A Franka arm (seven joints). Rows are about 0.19 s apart.
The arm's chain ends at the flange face. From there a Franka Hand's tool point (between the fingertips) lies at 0.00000 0.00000 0.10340 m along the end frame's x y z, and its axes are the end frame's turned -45 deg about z.
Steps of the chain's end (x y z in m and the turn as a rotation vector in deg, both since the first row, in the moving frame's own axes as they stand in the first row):
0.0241, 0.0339, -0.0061, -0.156, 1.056, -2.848
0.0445, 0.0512, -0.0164, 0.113, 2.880, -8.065
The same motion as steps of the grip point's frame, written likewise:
-0.0057, 0.0425, -0.0061, -0.857, 0.636, -2.848
-0.0007, 0.0709, -0.0165, -1.957, 2.116, -8.065

